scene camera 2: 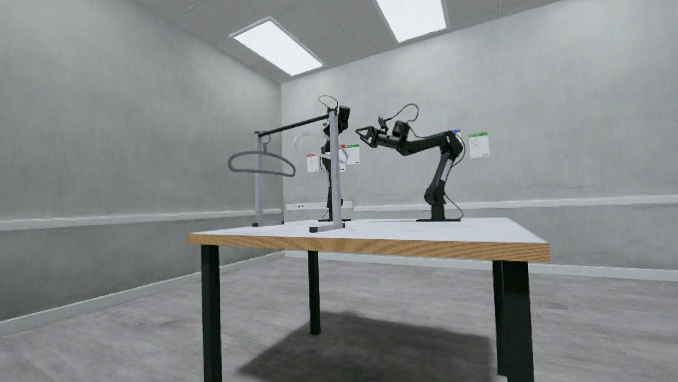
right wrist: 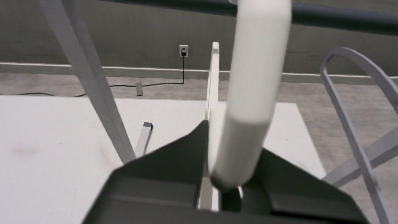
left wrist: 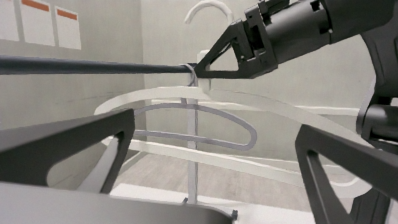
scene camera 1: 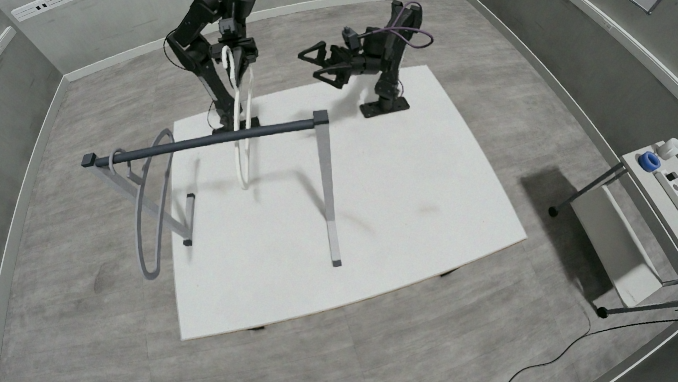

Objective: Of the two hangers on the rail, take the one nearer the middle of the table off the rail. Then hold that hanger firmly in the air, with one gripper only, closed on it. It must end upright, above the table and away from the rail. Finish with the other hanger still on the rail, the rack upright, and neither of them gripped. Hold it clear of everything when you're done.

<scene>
In view: my left gripper [scene camera 1: 305, 64], my right gripper [scene camera 1: 234, 87] and a white hanger [right wrist: 238, 129].
My left gripper is seen too in the left wrist view [left wrist: 215, 125]. My right gripper shows as well in the right wrist view [right wrist: 213, 130] and in the left wrist view [left wrist: 196, 73].
</scene>
